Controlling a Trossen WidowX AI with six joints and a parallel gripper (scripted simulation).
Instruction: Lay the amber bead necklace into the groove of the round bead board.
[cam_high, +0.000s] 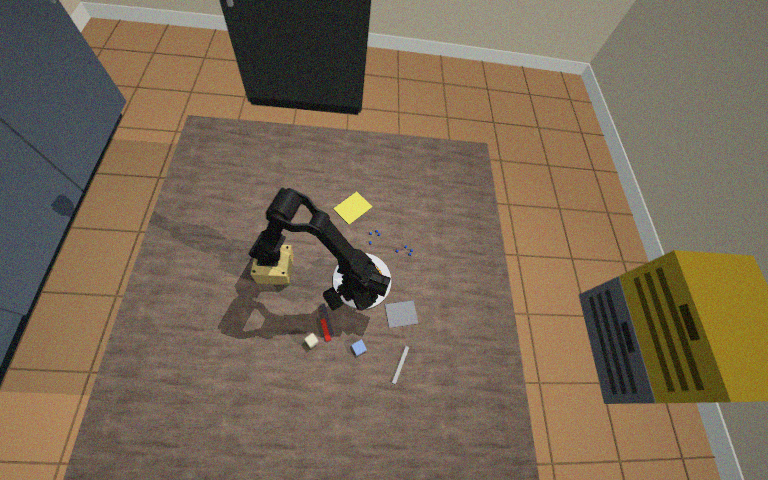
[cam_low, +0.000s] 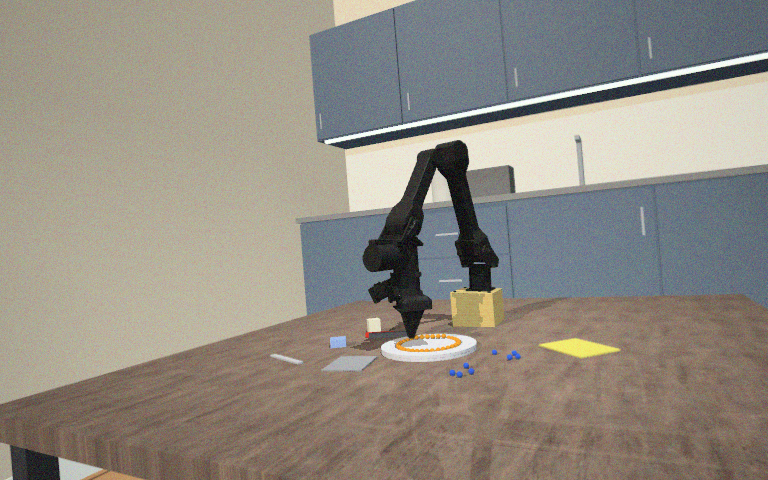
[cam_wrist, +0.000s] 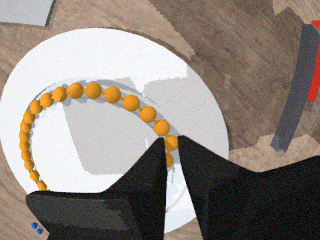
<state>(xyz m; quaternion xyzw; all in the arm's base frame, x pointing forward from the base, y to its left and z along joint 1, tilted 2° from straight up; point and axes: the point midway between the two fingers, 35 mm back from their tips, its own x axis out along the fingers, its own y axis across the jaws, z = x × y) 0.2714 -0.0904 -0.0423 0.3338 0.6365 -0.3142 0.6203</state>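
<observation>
Now: gripper tip 10 cm to the left of the red stick, 8 cm past it and 1 cm above it. Also, from my gripper tip: cream cube: 16 cm to the right, 12 cm behind; light blue cube: 17 cm to the right, 3 cm ahead, 1 cm below; grey square tile: 17 cm ahead, 6 cm to the right, 1 cm below.
</observation>
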